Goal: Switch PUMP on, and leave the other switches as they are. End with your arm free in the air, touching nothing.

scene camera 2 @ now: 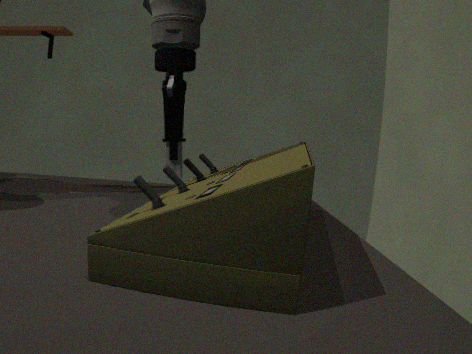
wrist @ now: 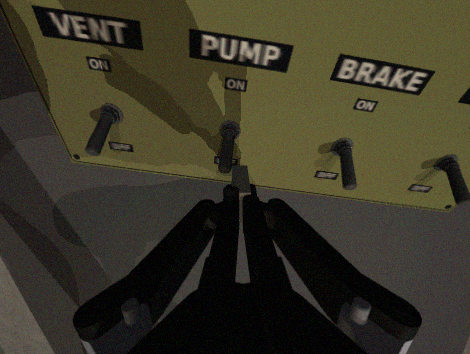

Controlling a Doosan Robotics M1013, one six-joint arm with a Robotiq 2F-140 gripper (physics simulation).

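Places are measured from the arm's base along level axes (x down, y ahead, z right), in millimetres.
Pixels of known places: gripper, fingertip midpoint: [wrist: 239, 177].
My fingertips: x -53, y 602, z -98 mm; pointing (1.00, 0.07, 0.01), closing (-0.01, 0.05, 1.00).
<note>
Behind a point stands the place of what it marks.
The yellow sloped switch panel [scene camera 2: 200, 250] @[x -25, y 693, z 206 mm] [wrist: 330, 30] @[x -89, y 732, z -37 mm] carries toggle levers. The PUMP lever [scene camera 2: 194, 170] @[x -69, y 638, z -106 mm] [wrist: 226, 152] @[x -79, y 634, z -113 mm] points down, its tip over the small OFF label, away from its ON label [wrist: 236, 84] @[x -70, y 694, z -106 mm]. The VENT lever [scene camera 2: 208, 163] @[x -70, y 650, z -226 mm] [wrist: 100, 132] @[x -77, y 648, z -228 mm], the BRAKE lever [scene camera 2: 175, 179] @[x -70, y 625, z 13 mm] [wrist: 347, 167] @[x -77, y 623, z 4 mm] and a fourth lever [scene camera 2: 149, 192] @[x -70, y 614, z 132 mm] [wrist: 456, 180] @[x -73, y 613, z 122 mm] also point down. My gripper [scene camera 2: 175, 162] @[x -53, y 602, z -98 mm] [wrist: 239, 177] @[x -53, y 602, z -98 mm] is shut and empty. Its tips are close to the free end of the PUMP lever, a little to its BRAKE side in the wrist view. Whether they touch it I cannot tell.
The panel stands on a dark grey surface [scene camera 2: 45, 310] @[x 39, y 537, z 282 mm]. A pale wall [scene camera 2: 430, 125] rises at the right of the scene view. A brown shelf [scene camera 2: 35, 31] with a black bracket is at the upper left. The arm's shadow falls over the VENT and PUMP area.
</note>
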